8 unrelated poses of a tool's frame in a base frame.
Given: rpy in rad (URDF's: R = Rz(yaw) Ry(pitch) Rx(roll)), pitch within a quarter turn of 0, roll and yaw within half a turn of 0; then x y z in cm.
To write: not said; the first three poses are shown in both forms.
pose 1, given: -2.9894, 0.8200, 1.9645, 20.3, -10.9, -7.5
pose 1, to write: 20.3, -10.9, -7.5, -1.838, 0.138, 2.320
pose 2, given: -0.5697, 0.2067, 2.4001, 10.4, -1.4, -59.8
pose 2, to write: 10.4, -1.4, -59.8, 2.548, -0.514, 0.329
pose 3, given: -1.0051, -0.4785, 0.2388, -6.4, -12.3, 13.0
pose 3, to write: -6.4, -12.3, 13.0, -0.283, -0.455, -1.013
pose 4, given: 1.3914, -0.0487, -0.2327, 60.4, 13.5, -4.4
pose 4, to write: 60.4, 13.5, -4.4, 0.006, -0.238, 1.386
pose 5, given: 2.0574, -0.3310, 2.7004, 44.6, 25.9, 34.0
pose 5, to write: 44.6, 25.9, 34.0, -2.649, 0.242, -2.044
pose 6, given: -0.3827, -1.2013, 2.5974, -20.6, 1.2, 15.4
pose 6, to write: -20.6, 1.2, 15.4, 1.949, 0.578, 1.159
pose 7, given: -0.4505, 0.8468, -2.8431, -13.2, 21.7, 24.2
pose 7, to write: -13.2, 21.7, 24.2, -2.403, -0.543, 0.800
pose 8, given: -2.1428, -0.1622, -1.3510, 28.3, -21.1, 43.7
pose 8, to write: 28.3, -21.1, 43.7, 1.163, 0.997, -2.960
